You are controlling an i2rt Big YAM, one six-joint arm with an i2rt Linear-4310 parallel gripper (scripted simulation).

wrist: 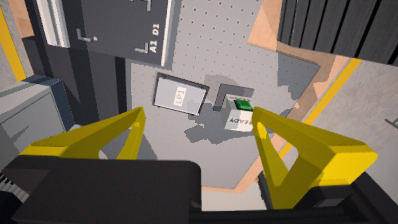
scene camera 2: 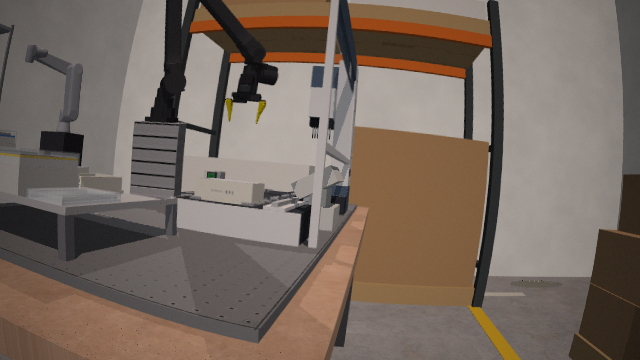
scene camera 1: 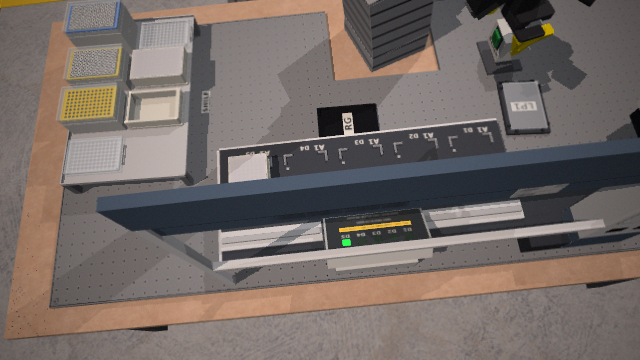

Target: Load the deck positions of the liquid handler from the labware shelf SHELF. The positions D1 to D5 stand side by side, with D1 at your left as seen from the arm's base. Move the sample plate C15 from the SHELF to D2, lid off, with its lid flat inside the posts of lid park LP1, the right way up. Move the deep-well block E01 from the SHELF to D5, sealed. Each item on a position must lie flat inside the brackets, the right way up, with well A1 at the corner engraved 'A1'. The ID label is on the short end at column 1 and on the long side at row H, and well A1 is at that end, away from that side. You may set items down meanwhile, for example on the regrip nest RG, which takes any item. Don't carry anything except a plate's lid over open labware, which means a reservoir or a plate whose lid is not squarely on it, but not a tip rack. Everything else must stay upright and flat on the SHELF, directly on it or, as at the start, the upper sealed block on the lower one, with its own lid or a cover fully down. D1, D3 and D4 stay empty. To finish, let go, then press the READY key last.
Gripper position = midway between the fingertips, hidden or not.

In view: my gripper [wrist: 198,112], a reservoir [scene camera 1: 160,103], a clear plate lid [scene camera 1: 523,102], a clear plate lid [scene camera 1: 91,155], a blue gantry beam [scene camera 1: 449,177] and a shelf [scene camera 1: 150,152].
The wrist view does not show the reservoir: it is out of frame.
